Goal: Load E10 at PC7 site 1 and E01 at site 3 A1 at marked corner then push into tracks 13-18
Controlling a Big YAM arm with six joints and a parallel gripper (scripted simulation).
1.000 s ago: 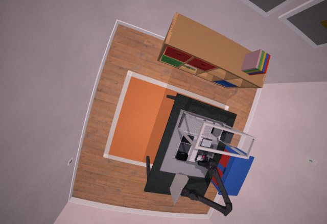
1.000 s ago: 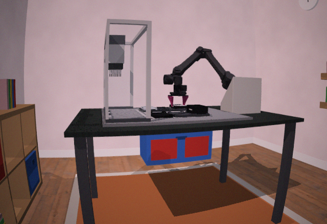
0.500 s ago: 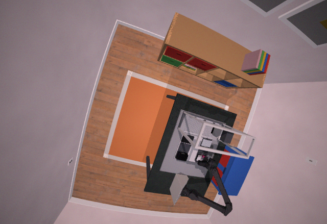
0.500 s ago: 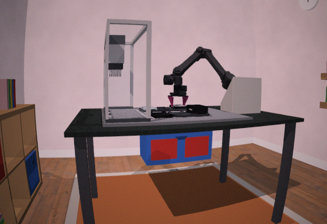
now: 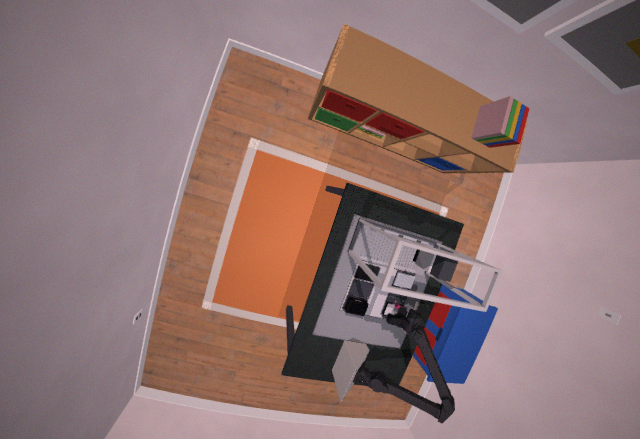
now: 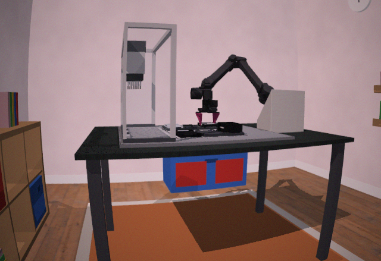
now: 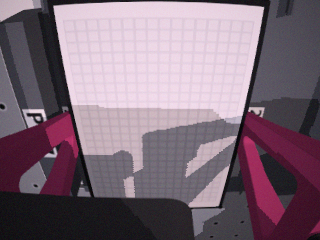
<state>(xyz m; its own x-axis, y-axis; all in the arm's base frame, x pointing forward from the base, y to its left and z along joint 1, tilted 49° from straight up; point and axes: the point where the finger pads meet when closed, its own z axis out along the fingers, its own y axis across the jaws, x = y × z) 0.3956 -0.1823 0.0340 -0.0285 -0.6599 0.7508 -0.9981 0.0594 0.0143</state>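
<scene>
The 384-well plate E10 is right at my hand. Also, from my hand: plate carrier PC7: 100 mm ahead, 10 mm below; then dark nest: 260 mm to the left, 200 mm ahead, 20 mm below; then white 96-well plate E01: 200 mm ahead, 10 mm to the right, 10 mm below.
</scene>
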